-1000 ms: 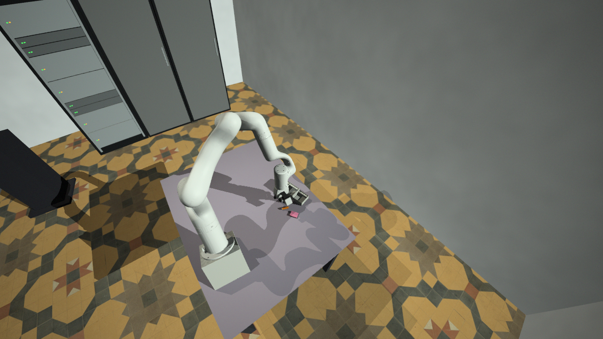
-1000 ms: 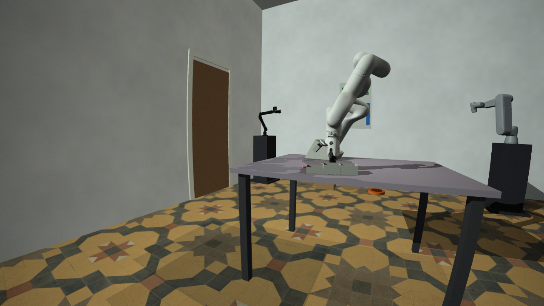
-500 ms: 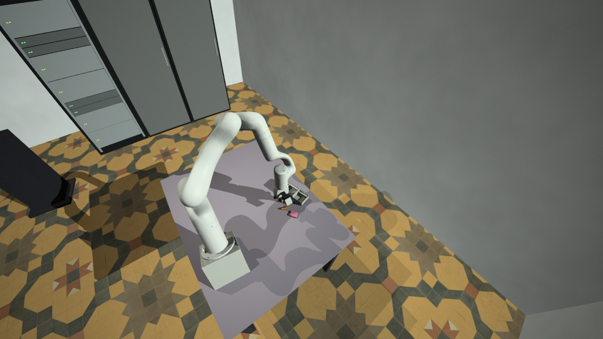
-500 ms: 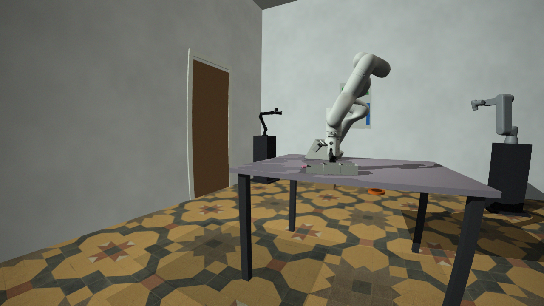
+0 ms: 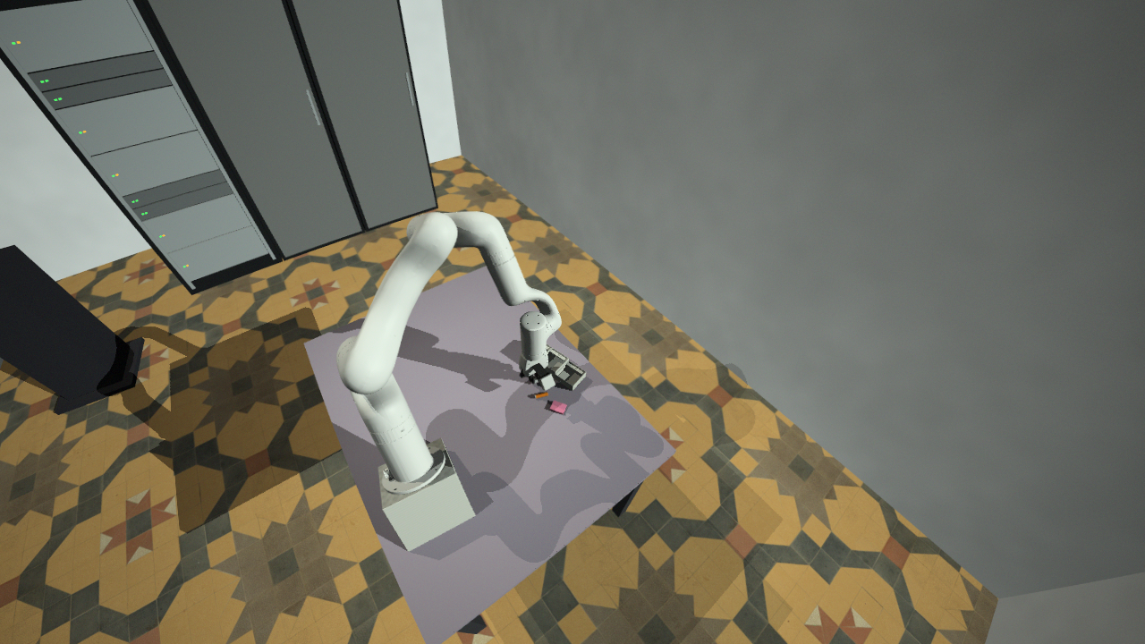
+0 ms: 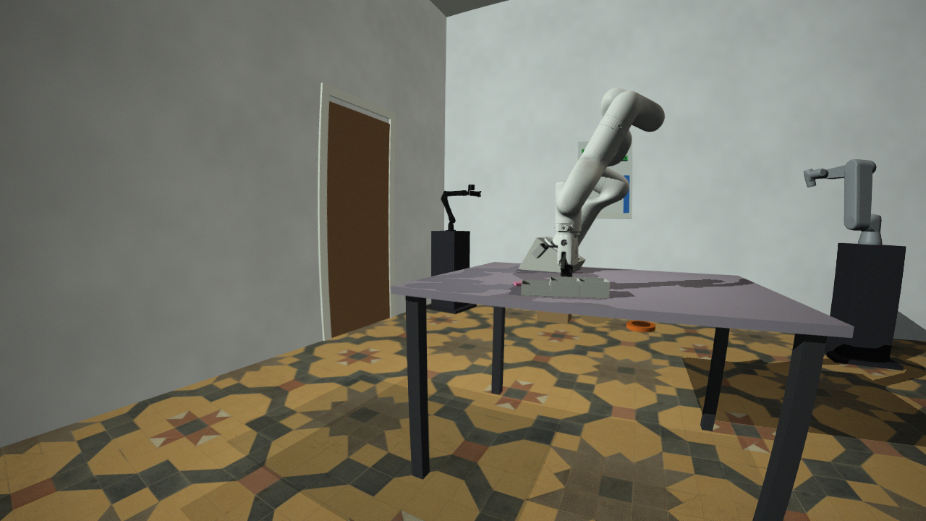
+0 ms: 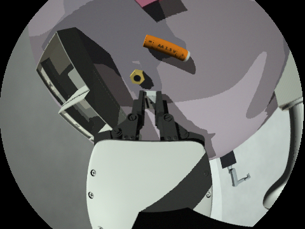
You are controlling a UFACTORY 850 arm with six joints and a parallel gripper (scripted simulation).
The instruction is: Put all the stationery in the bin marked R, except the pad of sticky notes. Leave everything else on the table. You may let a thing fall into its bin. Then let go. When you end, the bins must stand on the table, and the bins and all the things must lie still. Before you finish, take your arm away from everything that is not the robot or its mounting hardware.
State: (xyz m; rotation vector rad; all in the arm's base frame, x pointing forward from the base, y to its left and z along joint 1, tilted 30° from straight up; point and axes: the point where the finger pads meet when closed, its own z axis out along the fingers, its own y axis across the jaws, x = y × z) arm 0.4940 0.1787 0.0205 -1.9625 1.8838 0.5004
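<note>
Right now my hand is 3 cm to the left of the ring-like thing, 2 cm short of it and 2 cm above it. The rest, counted from my hand: orange cylinder: 7 cm to the right, 2 cm below, 1 cm behind; then silver thing: 1 cm below; then eraser: 9 cm to the left, 6 cm ahead, 1 cm below.
</note>
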